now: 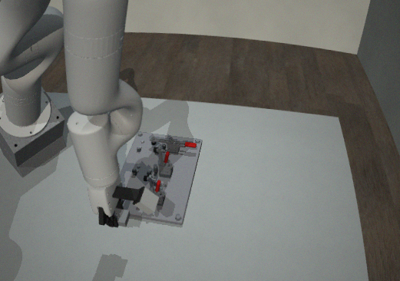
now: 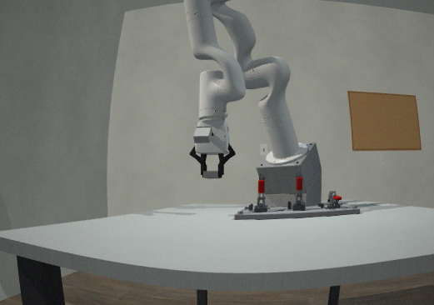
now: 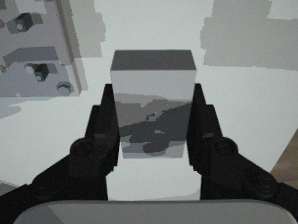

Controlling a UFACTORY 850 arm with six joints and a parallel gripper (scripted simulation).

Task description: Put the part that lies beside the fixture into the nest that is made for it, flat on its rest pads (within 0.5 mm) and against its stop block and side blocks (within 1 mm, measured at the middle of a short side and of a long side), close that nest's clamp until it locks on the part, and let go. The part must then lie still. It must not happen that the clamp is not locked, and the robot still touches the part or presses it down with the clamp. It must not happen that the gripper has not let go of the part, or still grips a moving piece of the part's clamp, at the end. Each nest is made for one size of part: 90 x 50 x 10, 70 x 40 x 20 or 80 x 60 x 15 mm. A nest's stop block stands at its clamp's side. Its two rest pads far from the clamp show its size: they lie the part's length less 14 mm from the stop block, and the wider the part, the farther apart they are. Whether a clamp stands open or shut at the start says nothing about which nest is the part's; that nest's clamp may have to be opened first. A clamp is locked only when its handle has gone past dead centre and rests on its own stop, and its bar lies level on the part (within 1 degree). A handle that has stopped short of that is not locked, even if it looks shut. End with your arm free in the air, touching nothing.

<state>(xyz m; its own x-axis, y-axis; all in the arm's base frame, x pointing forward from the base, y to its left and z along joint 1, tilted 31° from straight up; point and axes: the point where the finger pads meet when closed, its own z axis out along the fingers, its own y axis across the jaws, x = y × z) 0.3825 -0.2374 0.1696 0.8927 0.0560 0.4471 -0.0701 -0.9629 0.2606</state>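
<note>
The fixture plate lies 26 cm to the left of my hand, 13 cm below it and 6 cm ahead of it. Also, from my hand: part: 1 cm below.
</note>
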